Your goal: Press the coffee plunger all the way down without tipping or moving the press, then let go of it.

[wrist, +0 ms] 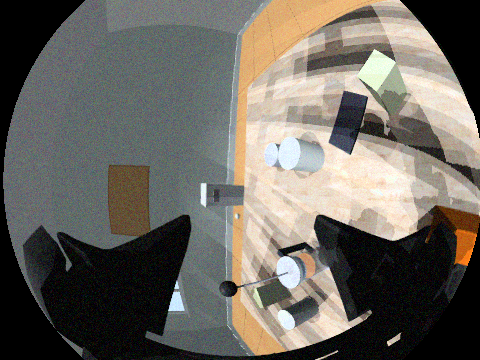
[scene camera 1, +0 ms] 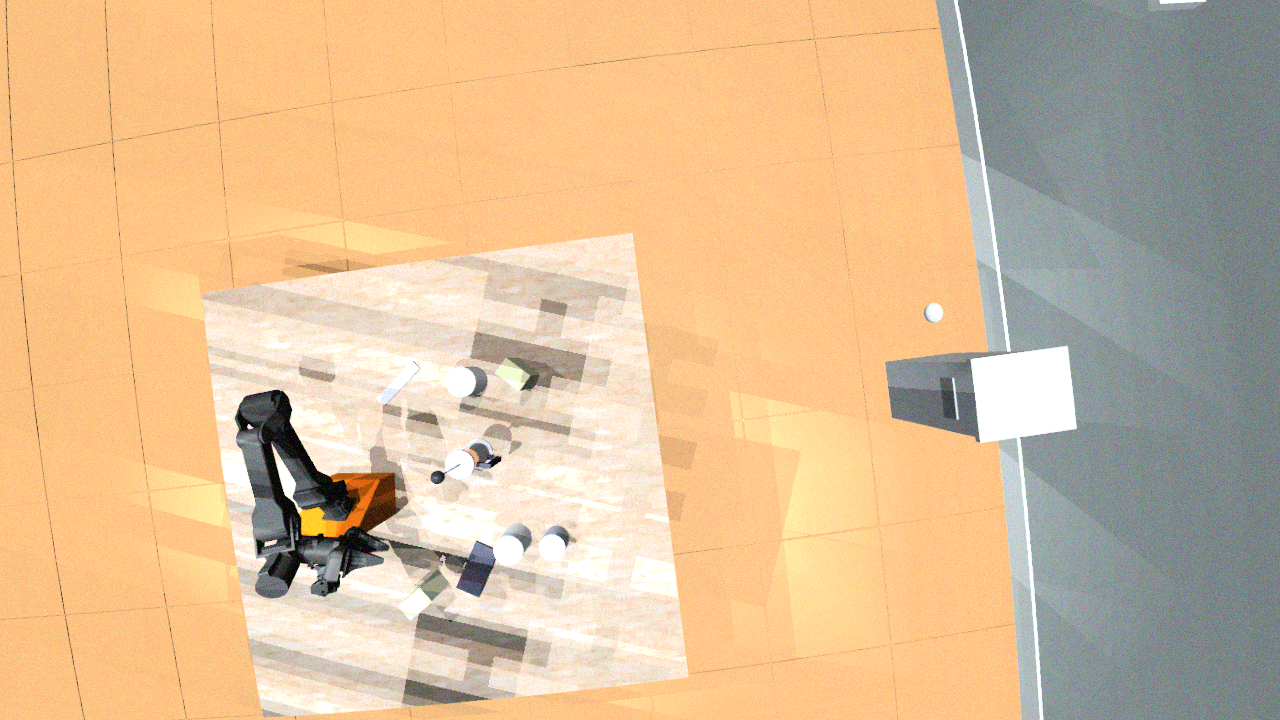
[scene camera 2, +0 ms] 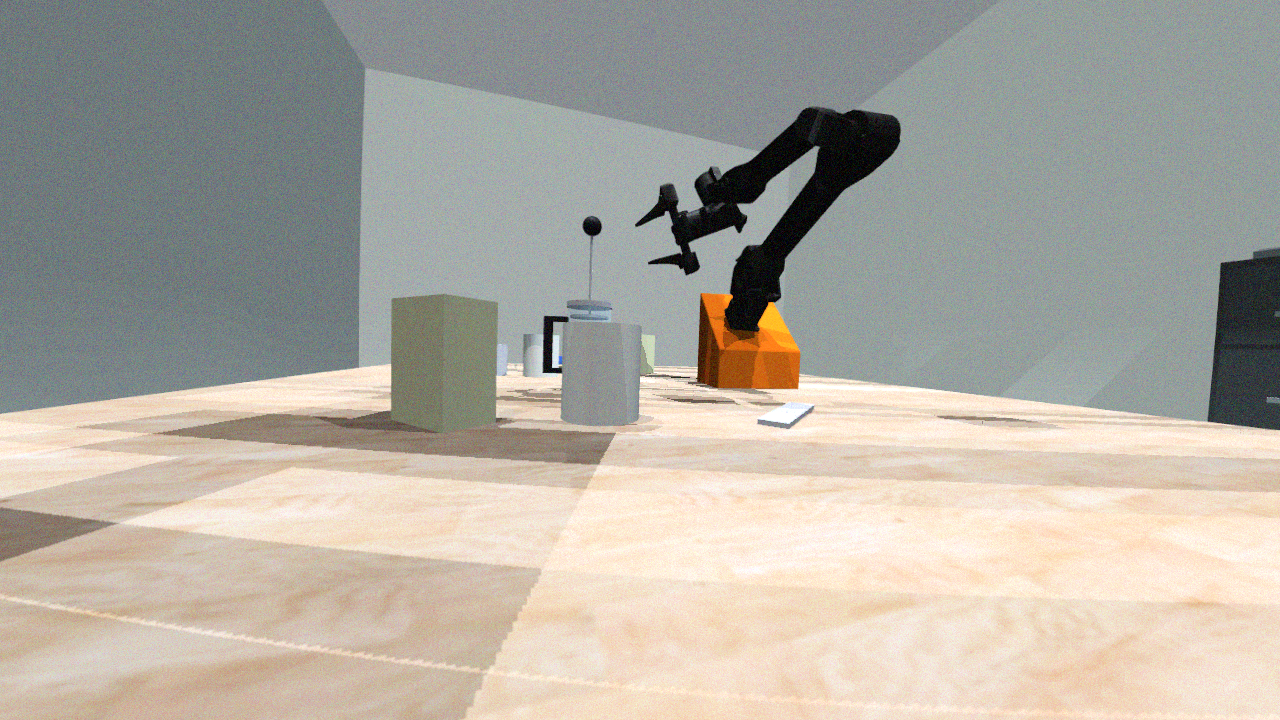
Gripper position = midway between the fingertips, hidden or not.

The gripper [scene camera 1: 386, 554] is open and holds nothing. Further things: a coffee press [scene camera 2: 589, 310] and a dark slab [wrist: 352, 105].
The coffee press also shows in the wrist view [wrist: 293, 270] and in scene camera 1 [scene camera 1: 460, 464]. The gripper shows as well in the wrist view [wrist: 255, 223] and in scene camera 2 [scene camera 2: 641, 244].
